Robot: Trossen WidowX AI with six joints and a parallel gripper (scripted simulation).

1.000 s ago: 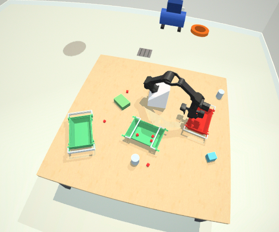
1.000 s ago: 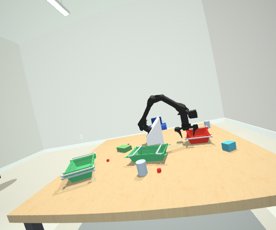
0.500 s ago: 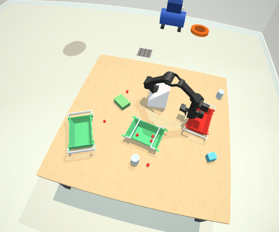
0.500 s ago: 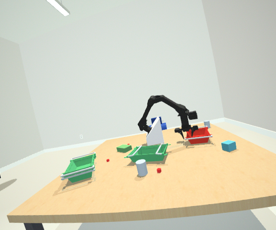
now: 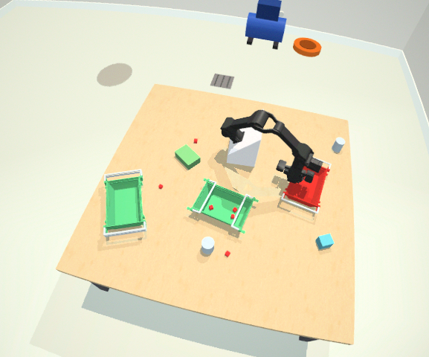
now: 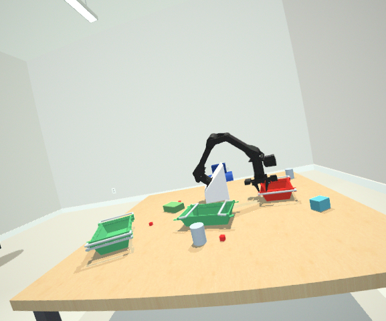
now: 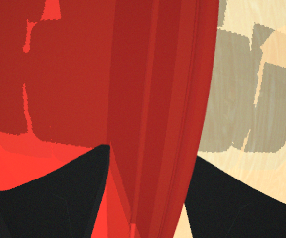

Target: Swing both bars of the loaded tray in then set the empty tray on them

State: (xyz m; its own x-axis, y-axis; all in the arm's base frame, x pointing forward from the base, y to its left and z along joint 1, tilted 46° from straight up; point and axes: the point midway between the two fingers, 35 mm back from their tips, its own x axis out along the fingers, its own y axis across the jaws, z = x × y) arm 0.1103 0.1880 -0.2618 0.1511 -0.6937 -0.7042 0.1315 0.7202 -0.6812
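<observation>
The red tray lies 70 mm to the left of my gripper tip, 30 mm above it and 10 mm ahead of it. The rest, counted from my gripper tip: cyan cube: 290 mm ahead, 210 mm to the left, 10 mm above; flat green block: 560 mm to the right, 40 mm ahead, 10 mm above.
</observation>
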